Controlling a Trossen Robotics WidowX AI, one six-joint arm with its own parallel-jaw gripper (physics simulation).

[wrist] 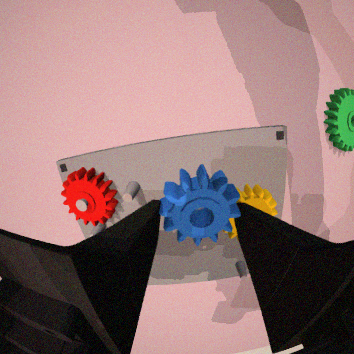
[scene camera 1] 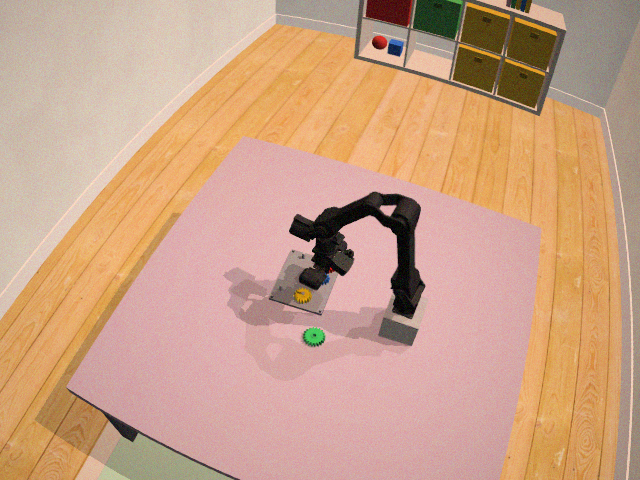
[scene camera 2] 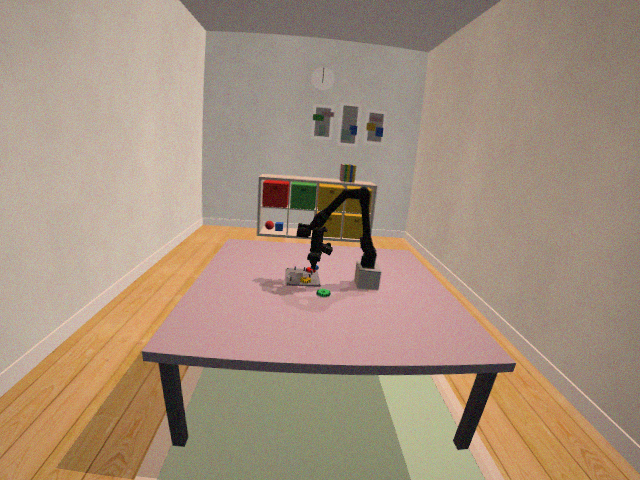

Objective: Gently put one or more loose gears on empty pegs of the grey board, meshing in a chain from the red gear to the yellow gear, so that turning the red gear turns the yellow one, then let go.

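Places are measured from the arm's base along level axes (x right, y down, z ahead), in centimetres.
Pixels of known places: gripper, fingertip midpoint: [wrist: 198, 208] [scene camera 1: 321, 278] [scene camera 2: 314, 267]; arm's base, link origin: [scene camera 1: 405, 306] [scene camera 2: 367, 265].
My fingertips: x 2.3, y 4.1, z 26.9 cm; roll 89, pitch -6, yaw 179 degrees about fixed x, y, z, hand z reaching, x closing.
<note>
Ahead of a thing's pixels: the offset from my fingertips to its top centre. "pt": to the spot under its first point. Level surfaces: height alone.
My gripper [wrist: 198, 208] is shut on the blue gear @(dx +0.0, dy -1.3, dz -0.3 cm) [wrist: 200, 207] [scene camera 1: 325, 279] and holds it above the grey board @(dx +1.4, dy +3.4, dz +5.5 cm) [scene camera 1: 289, 273] [wrist: 175, 150] [scene camera 2: 295, 283]. In the wrist view the blue gear partly covers the yellow gear @(dx -4.9, dy +3.9, dz +3.8 cm) [wrist: 258, 200] [scene camera 1: 302, 296] [scene camera 2: 306, 280], which sits on the board. The red gear @(pt dx +8.4, dy +3.9, dz +1.0 cm) [wrist: 90, 197] sits on a peg at the board's left end in the wrist view. Bare pegs show beside the red gear and below the yellow one. Whatever lies directly under the blue gear is hidden. The green gear @(dx -16.7, dy +4.7, dz -5.0 cm) [scene camera 1: 313, 336] [scene camera 2: 323, 292] [wrist: 345, 120] lies flat on the table, off the board.
The arm's grey base block [scene camera 1: 398, 328] [scene camera 2: 367, 276] stands on the pink table @(dy +6.5 cm) [scene camera 1: 413, 413] [scene camera 2: 330, 330], to the right of the board in the scene views. A shelf unit [scene camera 1: 357, 38] [scene camera 2: 258, 206] stands against the far wall, away from the table.
</note>
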